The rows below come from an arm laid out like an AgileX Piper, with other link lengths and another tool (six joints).
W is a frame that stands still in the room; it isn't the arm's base.
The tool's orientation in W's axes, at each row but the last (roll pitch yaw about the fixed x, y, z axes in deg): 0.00, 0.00, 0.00; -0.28, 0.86, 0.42; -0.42, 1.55, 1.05; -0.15, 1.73, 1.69; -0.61, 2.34, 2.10; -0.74, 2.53, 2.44; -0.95, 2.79, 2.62; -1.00, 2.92, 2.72
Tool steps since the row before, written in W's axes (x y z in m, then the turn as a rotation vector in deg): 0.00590, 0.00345, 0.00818, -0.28, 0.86, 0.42; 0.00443, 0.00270, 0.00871, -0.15, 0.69, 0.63; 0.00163, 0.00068, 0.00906, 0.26, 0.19, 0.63; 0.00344, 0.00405, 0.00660, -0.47, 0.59, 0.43; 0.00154, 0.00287, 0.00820, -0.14, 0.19, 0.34; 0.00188, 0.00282, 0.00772, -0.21, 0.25, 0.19; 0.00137, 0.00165, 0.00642, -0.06, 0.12, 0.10; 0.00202, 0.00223, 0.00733, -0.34, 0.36, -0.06
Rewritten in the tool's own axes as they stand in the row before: 0.00590, 0.00345, 0.00818, -0.28, 0.86, 0.42; 0.00432, 0.00262, 0.00879, -0.15, 0.69, 0.63; 0.00140, 0.00058, 0.00911, 0.25, 0.18, 0.64; 0.00336, 0.00393, 0.00671, -0.47, 0.60, 0.42; 0.00131, 0.00272, 0.00829, -0.15, 0.19, 0.34; 0.00166, 0.00264, 0.00784, -0.21, 0.26, 0.18; 0.00113, 0.00148, 0.00651, -0.06, 0.12, 0.10; 0.00175, 0.00200, 0.00746, -0.32, 0.38, -0.07
